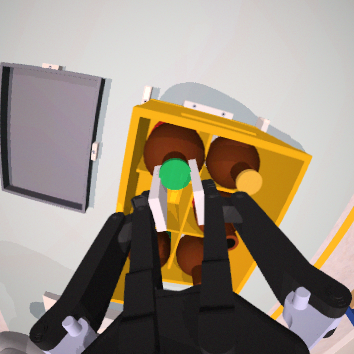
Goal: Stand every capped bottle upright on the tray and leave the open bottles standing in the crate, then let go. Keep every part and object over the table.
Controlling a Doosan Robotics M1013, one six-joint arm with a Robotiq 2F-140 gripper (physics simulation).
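Places are measured from the arm's base along level axes (x down, y right, z back), in centimetres.
Pixels of known places: gripper, fingertip midpoint: [177, 175].
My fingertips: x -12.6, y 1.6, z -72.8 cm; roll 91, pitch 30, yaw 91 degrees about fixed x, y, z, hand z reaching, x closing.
Note:
For each thing: its top centre in the pictures, then the offset to it from my fingertips. "*": a spot on its surface instead.
- brown bottle with a green cap, top centre: [174, 177] dx -3.3, dy -0.7, dz -1.1 cm
- yellow crate at a spot on its surface: [285, 180] * dx +0.1, dy +12.1, dz -3.4 cm
- brown bottle at its top centre: [249, 183] dx -0.4, dy +7.7, dz -1.8 cm
- open brown bottle's dark mouth at its top centre: [228, 243] dx -0.4, dy +9.1, dz +6.5 cm
- grey tray at a spot on its surface: [55, 140] * dx +15.4, dy -20.8, dz +6.6 cm
- crate's far side at a spot on its surface: [207, 109] * dx +12.9, dy +2.9, dz -7.0 cm
- tray's right edge at a spot on its surface: [94, 151] * dx +14.4, dy -12.8, dz +6.0 cm
My gripper [177, 175] is shut on the neck of a brown bottle with a green cap [175, 173]. The bottle looks upright, its round body over the far left compartment of the yellow crate [285, 180]; whether its base is clear of the crate is hard to tell. A brown bottle [231, 156] with a pale yellow cap stands in the far right part. An open brown bottle's dark mouth [230, 243] shows right of my fingers, its body partly hidden. Two more brown bottles [190, 256] [159, 250] are in the near part, their tops hidden by my gripper. The grey tray [55, 140] lies left of the crate.
White brackets stand at the crate's far side [207, 109] and at the tray's right edge [94, 151]. The crate's walls and dividers surround the bottles. A yellow stripe [335, 237] runs along the right, with a blue thing at the right edge.

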